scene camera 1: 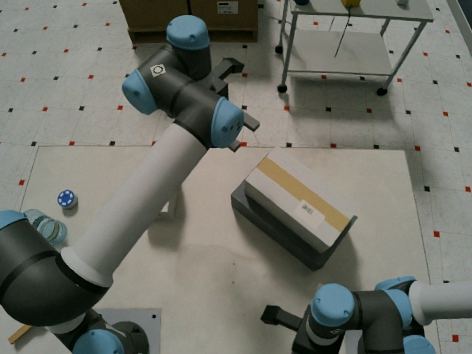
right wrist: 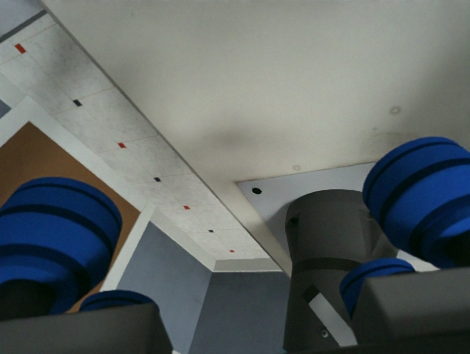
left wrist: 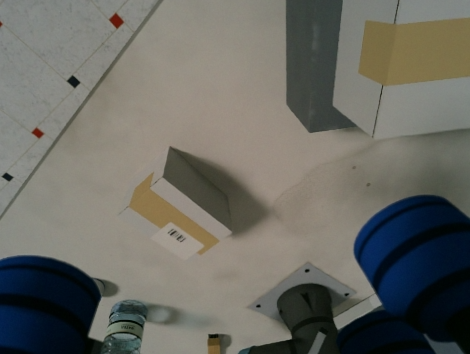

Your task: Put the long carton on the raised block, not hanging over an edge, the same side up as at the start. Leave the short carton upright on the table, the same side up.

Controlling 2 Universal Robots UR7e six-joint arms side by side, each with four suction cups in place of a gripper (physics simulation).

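Frame: origin at the left arm's base, x ahead, y left, z up, level; metres.
Seen in the pictures: left hand, tool point: (left wrist: pixel 236 317); right hand, tool point: (right wrist: pixel 246 255); left arm's base, link origin: (scene camera 1: pixel 125 345) (left wrist: pixel 302 299); right arm's base, link origin: (right wrist: pixel 339 222).
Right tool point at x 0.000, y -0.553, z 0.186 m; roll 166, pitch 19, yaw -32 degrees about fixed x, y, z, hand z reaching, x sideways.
Observation:
Pixels of each thing's top centre, then the offset from my right tool point to it. Level surfaces: height alone.
- long carton, top centre: (scene camera 1: pixel 302 192) dx +0.412, dy -0.004, dz +0.039 m
- dark grey raised block, top centre: (left wrist: pixel 460 35) (scene camera 1: pixel 294 206) dx +0.407, dy +0.003, dz -0.066 m
- short carton, top centre: (left wrist: pixel 177 225) (scene camera 1: pixel 155 188) dx +0.492, dy +0.452, dz -0.081 m
- blue-topped jar, top centre: (scene camera 1: pixel 65 198) dx +0.495, dy +0.812, dz -0.155 m
- clear bottle, top centre: (scene camera 1: pixel 19 216) dx +0.370, dy +0.844, dz +0.026 m
- wooden-handled tool, top centre: (scene camera 1: pixel 26 325) dx +0.056, dy +0.879, dz -0.150 m
- table, surface height: dz -0.186 m
The long carton (scene camera 1: pixel 299 197) (left wrist: pixel 430 107), white with a tan tape strip, lies label up on the dark grey raised block (scene camera 1: pixel 272 230) (left wrist: pixel 310 60). Block top shows along its lower-left side; its far edge is hidden. The short carton (scene camera 1: pixel 169 210) (left wrist: pixel 195 200) stands on the table, tape and label up, mostly behind the left forearm in the scene view. My left gripper (scene camera 1: pixel 234 107) is open, holding nothing, in the air up and left of the long carton, its blue cups bare in the left wrist view. My right gripper (scene camera 1: pixel 286 319) is open and empty, below the block.
A blue-topped jar (scene camera 1: pixel 67 199) and a clear bottle (scene camera 1: pixel 50 229) (left wrist: pixel 126 327) stand at the table's left. A wooden-handled tool (scene camera 1: pixel 20 334) (left wrist: pixel 214 344) lies at the lower left. A wheeled cart (scene camera 1: pixel 360 16) and brown boxes (scene camera 1: pixel 155 15) stand beyond the table (scene camera 1: pixel 215 270).

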